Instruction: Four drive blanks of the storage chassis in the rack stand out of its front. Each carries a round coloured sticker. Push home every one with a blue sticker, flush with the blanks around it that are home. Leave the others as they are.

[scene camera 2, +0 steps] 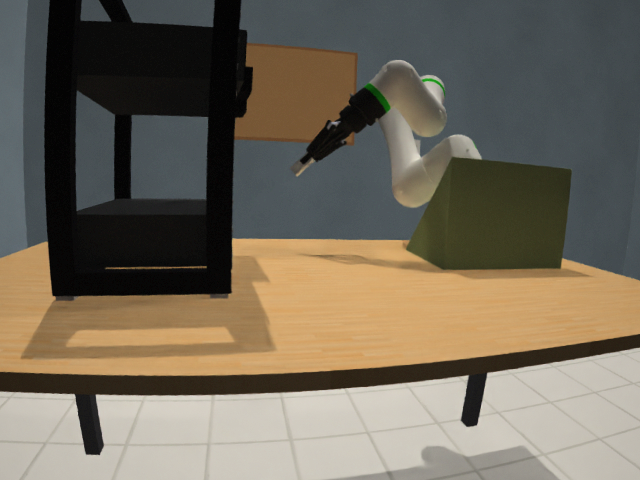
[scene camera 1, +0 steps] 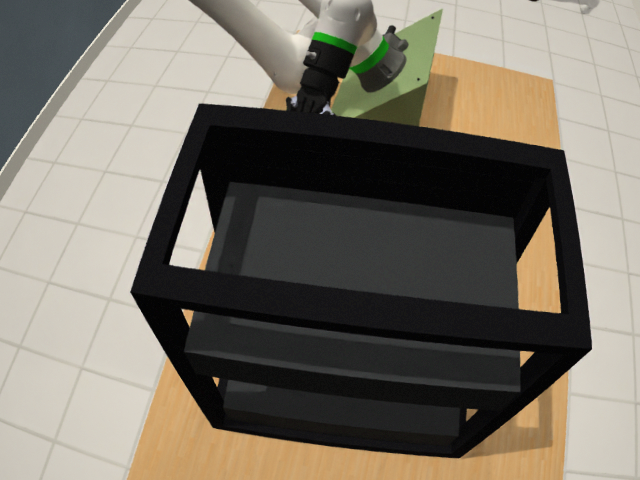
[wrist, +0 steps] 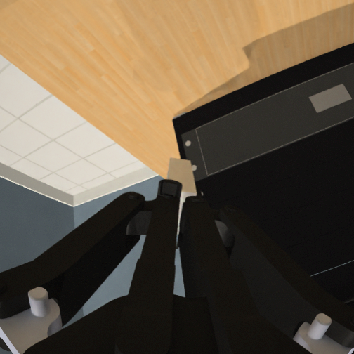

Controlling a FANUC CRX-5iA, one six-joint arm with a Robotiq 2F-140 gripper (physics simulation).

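The black rack (scene camera 1: 361, 310) (scene camera 2: 222, 155) (wrist: 260, 92) holds an upper dark chassis (scene camera 1: 382, 248) (scene camera 2: 144, 49). Dark parts (scene camera 2: 247, 85) jut from its front, seen edge-on in scene camera 2; I cannot tell the single blanks apart. No coloured sticker shows in any view. My gripper (scene camera 2: 302, 167) (wrist: 177, 175) is shut and empty, pointing down and forward. It is in the air in front of the rack, below the jutting parts and apart from the rack. In scene camera 1 its fingertips are hidden behind the rack's top beam.
A lower unit (scene camera 1: 341, 415) (scene camera 2: 142, 237) sits at the rack's bottom. Its front panel (wrist: 250, 135) bears a pale label (wrist: 330, 98). A green sloped pedestal (scene camera 1: 418, 51) (scene camera 2: 506, 217) stands by the arm on the wooden table (scene camera 1: 496, 98) (scene camera 2: 361, 310) (wrist: 125, 65). A brown board (scene camera 2: 305, 93) hangs behind.
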